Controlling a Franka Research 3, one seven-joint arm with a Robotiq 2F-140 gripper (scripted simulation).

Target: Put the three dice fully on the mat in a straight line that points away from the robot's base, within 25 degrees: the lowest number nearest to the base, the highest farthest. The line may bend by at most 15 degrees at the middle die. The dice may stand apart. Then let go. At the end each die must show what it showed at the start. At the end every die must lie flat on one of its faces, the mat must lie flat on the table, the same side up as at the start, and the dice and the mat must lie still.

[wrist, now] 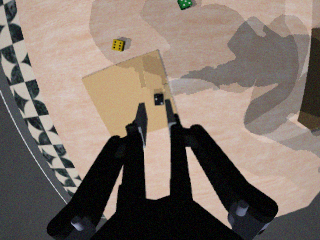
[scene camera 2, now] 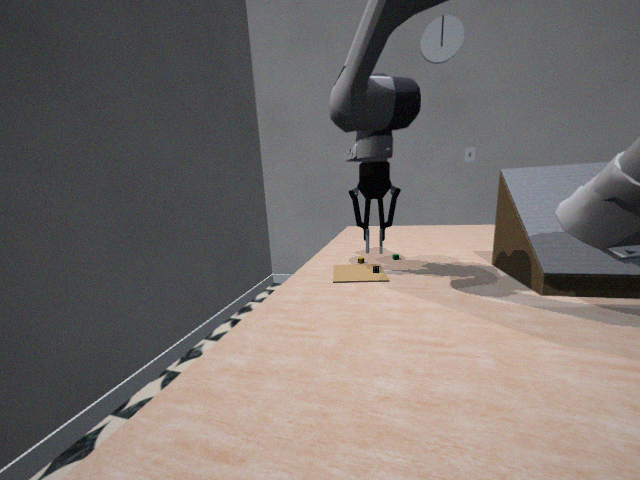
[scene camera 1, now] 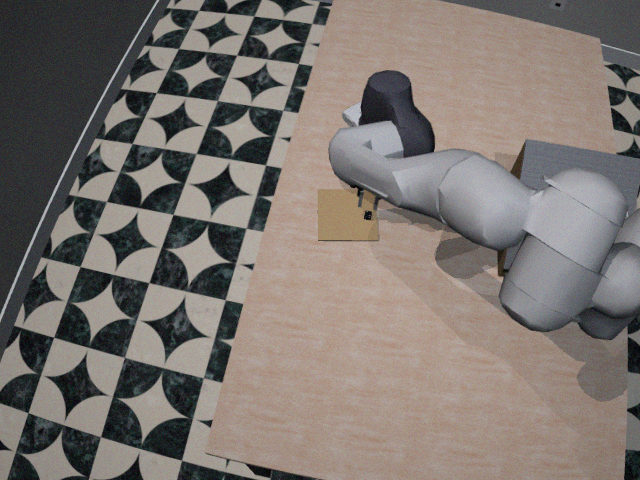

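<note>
Visible: a tan mat; the gripper, which appears in the wrist view as well.
</note>
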